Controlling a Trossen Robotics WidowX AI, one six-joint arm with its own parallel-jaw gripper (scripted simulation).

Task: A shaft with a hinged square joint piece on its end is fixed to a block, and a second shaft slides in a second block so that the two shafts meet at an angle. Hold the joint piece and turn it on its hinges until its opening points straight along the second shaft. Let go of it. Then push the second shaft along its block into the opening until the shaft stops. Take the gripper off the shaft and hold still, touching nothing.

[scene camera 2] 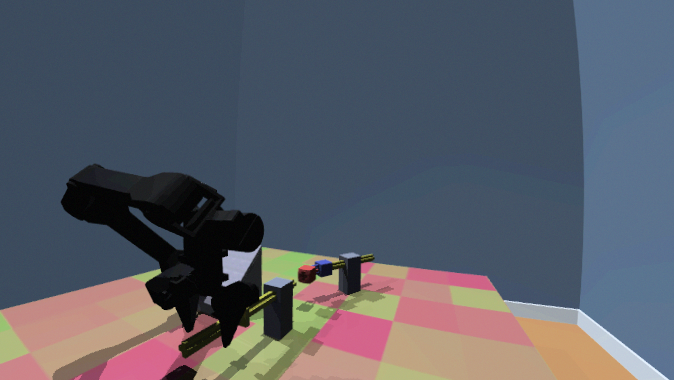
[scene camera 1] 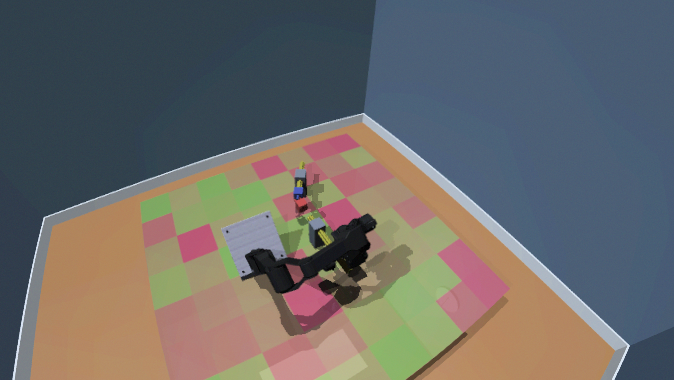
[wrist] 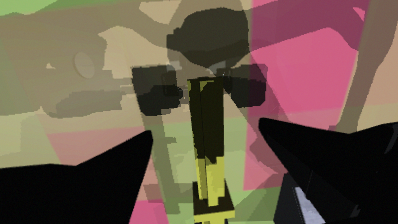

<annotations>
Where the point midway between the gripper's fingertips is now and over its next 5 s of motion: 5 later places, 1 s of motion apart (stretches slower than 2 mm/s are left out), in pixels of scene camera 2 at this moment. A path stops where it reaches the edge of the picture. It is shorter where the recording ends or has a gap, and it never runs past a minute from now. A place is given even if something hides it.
My gripper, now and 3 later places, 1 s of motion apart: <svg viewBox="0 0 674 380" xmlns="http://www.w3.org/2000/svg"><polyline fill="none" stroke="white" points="207,338 208,354 224,343 243,330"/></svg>
</annotations>
